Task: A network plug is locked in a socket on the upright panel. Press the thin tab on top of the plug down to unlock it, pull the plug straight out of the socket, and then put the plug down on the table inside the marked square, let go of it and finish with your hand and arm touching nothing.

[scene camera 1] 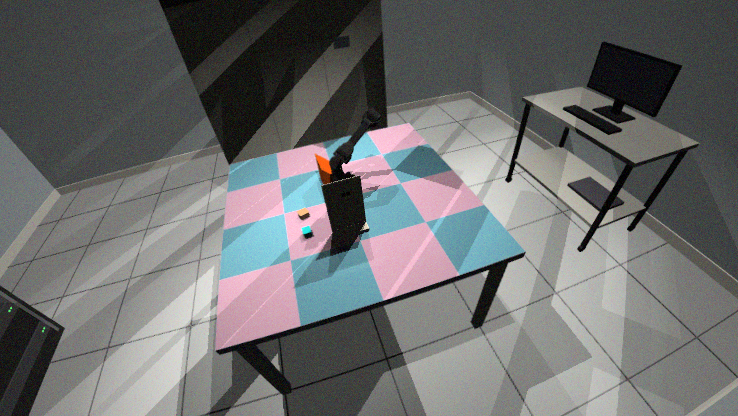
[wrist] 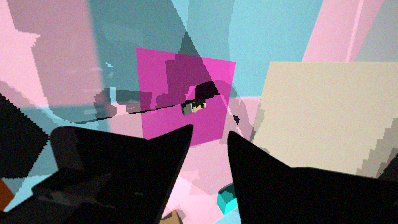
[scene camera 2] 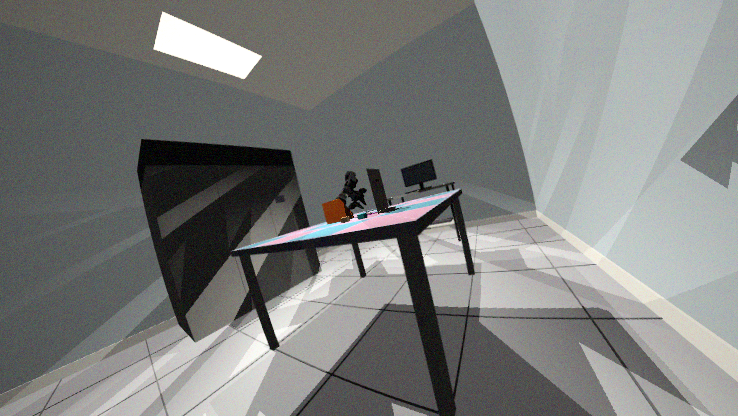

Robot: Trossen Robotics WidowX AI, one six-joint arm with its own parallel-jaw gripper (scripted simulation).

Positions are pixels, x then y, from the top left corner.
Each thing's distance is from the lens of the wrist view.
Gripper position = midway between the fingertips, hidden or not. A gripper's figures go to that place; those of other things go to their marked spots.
gripper (wrist: 210, 132): 0.11 m
magenta marked square (wrist: 166, 80): 0.14 m
